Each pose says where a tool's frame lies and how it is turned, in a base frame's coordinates. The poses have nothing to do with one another.
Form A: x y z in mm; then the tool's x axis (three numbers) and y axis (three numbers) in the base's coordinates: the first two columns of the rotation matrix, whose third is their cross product.
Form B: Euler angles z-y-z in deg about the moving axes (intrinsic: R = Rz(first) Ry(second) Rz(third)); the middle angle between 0 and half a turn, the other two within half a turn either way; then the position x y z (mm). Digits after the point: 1 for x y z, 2 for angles.
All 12 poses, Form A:
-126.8, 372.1, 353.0, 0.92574, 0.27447, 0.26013, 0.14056, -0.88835, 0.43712
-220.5, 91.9, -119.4, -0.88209, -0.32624, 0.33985, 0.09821, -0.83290, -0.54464
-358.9, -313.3, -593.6, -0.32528, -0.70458, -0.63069, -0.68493, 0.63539, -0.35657
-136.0, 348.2, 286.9, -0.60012, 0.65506, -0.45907, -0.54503, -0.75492, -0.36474
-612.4, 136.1, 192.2, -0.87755, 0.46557, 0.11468, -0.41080, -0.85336, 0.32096
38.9, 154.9, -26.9, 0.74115, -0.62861, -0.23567, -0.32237, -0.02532, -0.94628
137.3, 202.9, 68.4, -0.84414, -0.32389, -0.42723, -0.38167, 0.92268, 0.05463
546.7, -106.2, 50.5, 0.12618, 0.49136, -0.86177, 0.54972, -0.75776, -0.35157
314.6, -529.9, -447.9, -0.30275, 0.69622, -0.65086, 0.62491, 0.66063, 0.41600
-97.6, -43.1, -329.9, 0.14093, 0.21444, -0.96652, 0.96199, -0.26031, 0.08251
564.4, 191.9, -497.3, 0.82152, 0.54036, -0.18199, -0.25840, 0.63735, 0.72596
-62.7, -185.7, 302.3, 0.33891, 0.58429, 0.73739, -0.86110, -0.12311, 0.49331
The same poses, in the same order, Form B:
-46.36, 149.42, 120.76, -126.8, 372.1, 353.0
-44.14, 39.94, -121.96, -220.5, 91.9, -119.4
25.86, 133.57, -29.48, -358.9, -313.3, -593.6
176.94, 35.90, -38.47, -136.0, 348.2, 286.9
43.48, 19.93, 109.66, -612.4, 136.1, 192.2
52.85, 102.79, -76.01, 38.9, 154.9, -26.9
29.06, 154.49, 7.29, 137.3, 202.9, 68.4
-152.53, 111.45, -22.19, 546.7, -106.2, 50.5
-21.32, 129.43, 32.58, 314.6, -529.9, -447.9
-103.95, 104.06, 4.88, -97.6, -43.1, -329.9
-47.23, 48.45, 75.93, 564.4, 191.9, -497.3
-64.71, 62.52, 146.22, -62.7, -185.7, 302.3

